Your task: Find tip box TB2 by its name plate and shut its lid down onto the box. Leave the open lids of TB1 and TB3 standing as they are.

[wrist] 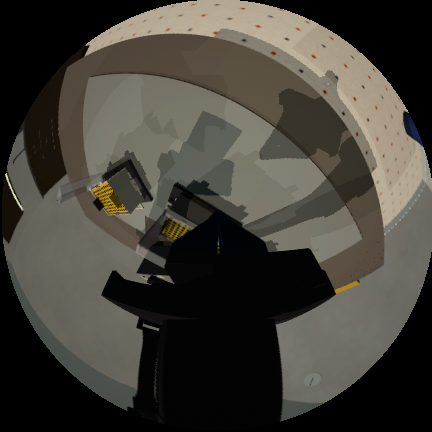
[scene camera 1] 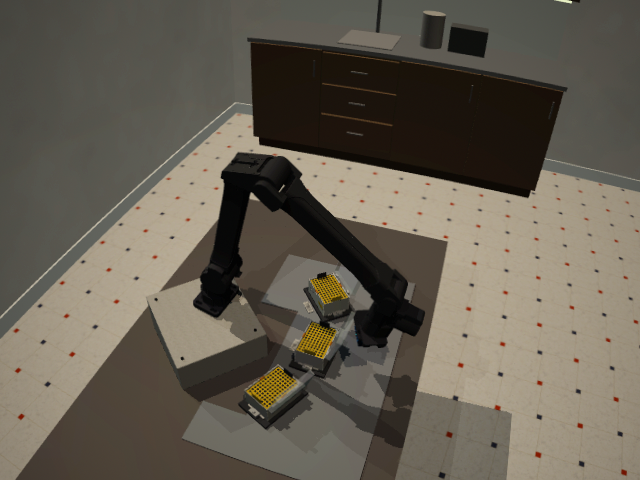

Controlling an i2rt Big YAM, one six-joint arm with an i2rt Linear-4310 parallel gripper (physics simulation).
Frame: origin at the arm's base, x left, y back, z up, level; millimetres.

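Seen in the pictures: gripper, fingertip midpoint: (wrist: pixel 217 215) (scene camera 1: pixel 360 345); arm's base at its link origin: (wrist: pixel 163 282) (scene camera 1: pixel 216 297).
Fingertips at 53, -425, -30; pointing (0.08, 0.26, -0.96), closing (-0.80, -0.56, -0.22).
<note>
Offsets run from my fingertips to a thing's top centre, as dx, dy, dz. "*": to the spot under its first point. Level surfaces: height alone.
Three tip boxes with yellow racks stand in a row: the far box {+192, +182, -12} (scene camera 1: pixel 328 289) (wrist: pixel 106 197), the middle box (scene camera 1: pixel 316 338) (wrist: pixel 175 227) and the near box {-210, +153, -12} (scene camera 1: pixel 271 387). Their name plates are too small or hidden to read. The far box's clear lid {* +199, +96, +26} (wrist: pixel 79 188) stands open. A clear panel {-7, +56, +67} (wrist: pixel 151 249), apparently the middle box's lid, rises beside its rack; its exact tilt is unclear. My gripper (scene camera 1: pixel 372 341) (wrist: pixel 217 215) is shut and empty, raised on the side of the boxes away from the arm base. It hides part of the middle box in the wrist view.
The boxes stand on a grey mat {dz -87} (scene camera 1: pixel 330 449) (wrist: pixel 115 107). The arm's pale base block (scene camera 1: pixel 201 341) stands left of them in the scene view. The forearm (scene camera 1: pixel 330 229) passes above and behind the far box. A brown cabinet (scene camera 1: pixel 356 93) stands at the back.
</note>
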